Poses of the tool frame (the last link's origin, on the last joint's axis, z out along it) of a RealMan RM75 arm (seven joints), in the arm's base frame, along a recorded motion.
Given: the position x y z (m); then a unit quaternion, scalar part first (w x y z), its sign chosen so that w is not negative.
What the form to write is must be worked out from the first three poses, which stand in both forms.
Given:
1: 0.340, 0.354, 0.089, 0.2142, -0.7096, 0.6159, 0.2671
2: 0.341, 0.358, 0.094, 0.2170, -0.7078, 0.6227, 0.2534
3: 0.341, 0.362, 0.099, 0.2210, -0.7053, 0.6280, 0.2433
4: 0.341, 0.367, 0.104, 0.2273, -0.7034, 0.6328, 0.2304
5: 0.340, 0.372, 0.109, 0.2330, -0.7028, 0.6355, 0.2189
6: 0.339, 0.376, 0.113, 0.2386, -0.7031, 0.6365, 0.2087
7: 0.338, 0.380, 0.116, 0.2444, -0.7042, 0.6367, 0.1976
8: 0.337, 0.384, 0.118, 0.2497, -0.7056, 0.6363, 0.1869
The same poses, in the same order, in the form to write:
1: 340, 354, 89, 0.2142, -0.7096, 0.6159, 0.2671
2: 341, 358, 94, 0.2170, -0.7078, 0.6227, 0.2534
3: 341, 362, 99, 0.2210, -0.7053, 0.6280, 0.2433
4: 341, 367, 104, 0.2273, -0.7034, 0.6328, 0.2304
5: 340, 372, 109, 0.2330, -0.7028, 0.6355, 0.2189
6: 339, 376, 113, 0.2386, -0.7031, 0.6365, 0.2087
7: 338, 380, 116, 0.2444, -0.7042, 0.6367, 0.1976
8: 337, 384, 118, 0.2497, -0.7056, 0.6363, 0.1869
